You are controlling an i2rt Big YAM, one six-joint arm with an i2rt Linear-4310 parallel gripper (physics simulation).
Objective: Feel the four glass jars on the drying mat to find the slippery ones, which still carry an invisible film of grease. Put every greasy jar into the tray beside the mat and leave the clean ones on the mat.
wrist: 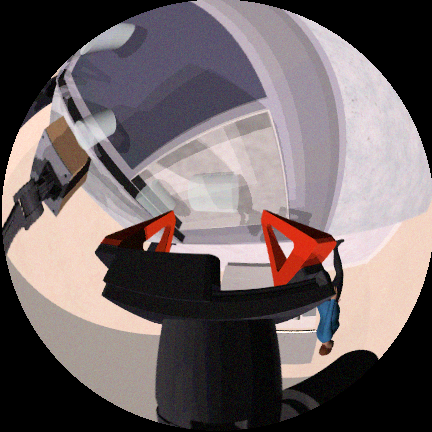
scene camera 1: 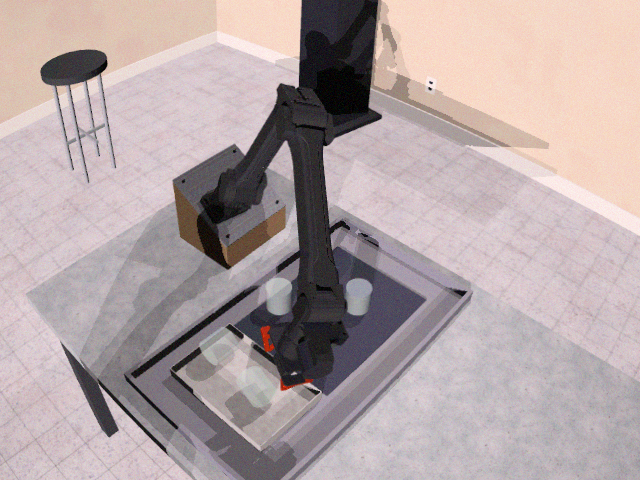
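Seen in the pictures: gripper, fingertip midpoint: [wrist: 217, 214] [scene camera 1: 275, 370]; arm's base at its link origin: [wrist: 51, 180] [scene camera 1: 224, 204].
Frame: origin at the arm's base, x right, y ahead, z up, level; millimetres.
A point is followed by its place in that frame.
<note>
One glass jar [scene camera 1: 279, 296] @[x 52, y 315, z -66 mm] [wrist: 97, 129] @[x 51, y 318, z -88 mm] stands on the dark mat [scene camera 1: 385, 294] @[x -210, y 435, z -135 mm] [wrist: 200, 45] @[x 24, y 523, z -135 mm] at its left side, and another jar [scene camera 1: 358, 297] @[x -99, y 439, z -67 mm] [wrist: 111, 39] stands farther right on it. Two more jars are in the pale tray [scene camera 1: 262, 445] @[x 329, y 604, z -111 mm] [wrist: 265, 135] @[x 177, y 568, z -136 mm]: one jar [scene camera 1: 218, 346] @[x 259, y 347, z -74 mm] [wrist: 156, 196] @[x 230, y 356, z -89 mm] near the back left corner, the other jar [scene camera 1: 258, 386] @[x 255, y 497, z -70 mm] [wrist: 215, 192] @[x 228, y 491, z -76 mm] nearer the middle. My gripper [scene camera 1: 276, 364] @[x 217, y 511, z -25 mm] [wrist: 217, 214] @[x 217, y 511, z -25 mm] is open and empty, with red fingers wide apart. It hangs above the tray's edge on the mat side, clear of the jars.
A raised rim [scene camera 1: 392, 356] @[x -77, y 593, z -138 mm] surrounds the mat and tray. The arm's wooden base block [scene camera 1: 258, 240] @[x -61, y 74, z -113 mm] [wrist: 67, 145] @[x -36, y 78, z -99 mm] stands behind the rim on the table. A stool [scene camera 1: 73, 67] stands at the back left on the floor. A person in blue [wrist: 327, 315] shows in the wrist view.
</note>
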